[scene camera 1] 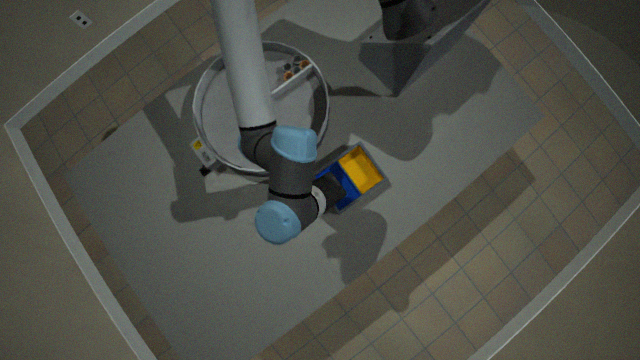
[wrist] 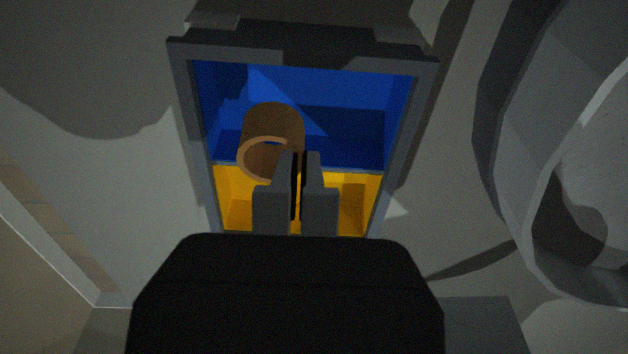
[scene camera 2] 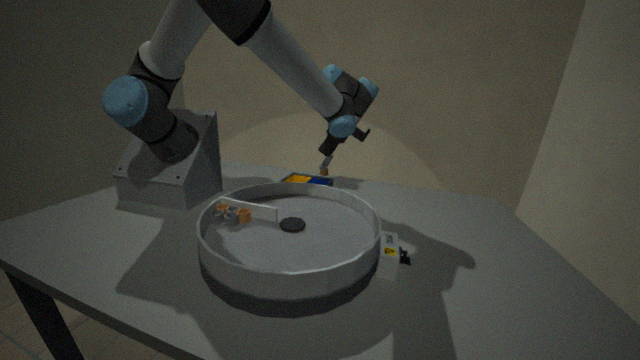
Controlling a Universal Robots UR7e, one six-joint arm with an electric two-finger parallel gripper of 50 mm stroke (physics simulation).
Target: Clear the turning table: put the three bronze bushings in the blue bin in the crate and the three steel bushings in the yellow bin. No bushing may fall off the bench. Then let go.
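Where they show: gripper, between the fingertips: (wrist: 299,171) (scene camera 2: 321,169); arm's base, origin of its link: (scene camera 1: 411,25) (scene camera 2: 177,143).
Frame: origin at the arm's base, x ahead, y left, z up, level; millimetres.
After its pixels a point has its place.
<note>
My gripper (wrist: 299,171) @[y 262, x 421, z -88 mm] is shut on the wall of a bronze bushing (wrist: 272,120) @[y 277, x 444, z -97 mm] (scene camera 2: 324,171) @[y 262, x 434, z -95 mm], which hangs tilted above the crate. In the wrist view the bushing overlaps the blue bin (wrist: 345,120) @[y 226, x 384, z -187 mm] (scene camera 1: 348,200) @[y 318, x 400, z -187 mm] and the edge of the yellow bin (wrist: 232,200) @[y 318, x 276, z -186 mm] (scene camera 1: 361,170) @[y 260, x 312, z -187 mm]. No bushing shows in the visible parts of the bins; parts are hidden by the gripper and the held bushing. On the turning table (scene camera 1: 215,115) @[y -137, x 615, z -141 mm] (scene camera 2: 260,255) @[y -205, x 471, z -140 mm], two bronze bushings (scene camera 2: 244,215) @[y -118, x 364, z -119 mm] (scene camera 2: 222,208) @[y -105, x 281, z -126 mm] and several steel bushings (scene camera 2: 232,217) @[y -145, x 351, z -115 mm] (scene camera 1: 287,66) @[y -147, x 336, z -131 mm] stand close together beside the white bar.
The white bar (scene camera 2: 255,205) @[y -88, x 375, z -102 mm] (scene camera 1: 292,79) @[y -85, x 351, z -102 mm] stands beside the bushings on the turning table, whose raised rim surrounds them. A dark round hub (scene camera 2: 292,224) @[y -82, x 478, z -132 mm] is at its centre. The crate (scene camera 1: 382,182) @[y 327, x 287, z -143 mm] (wrist: 425,75) @[y 196, x 452, z -143 mm] stands close to the rim. A small labelled box (scene camera 2: 389,257) @[y -102, x 712, z -137 mm] (scene camera 1: 204,154) @[y -43, x 706, z -135 mm] is at the rim.
</note>
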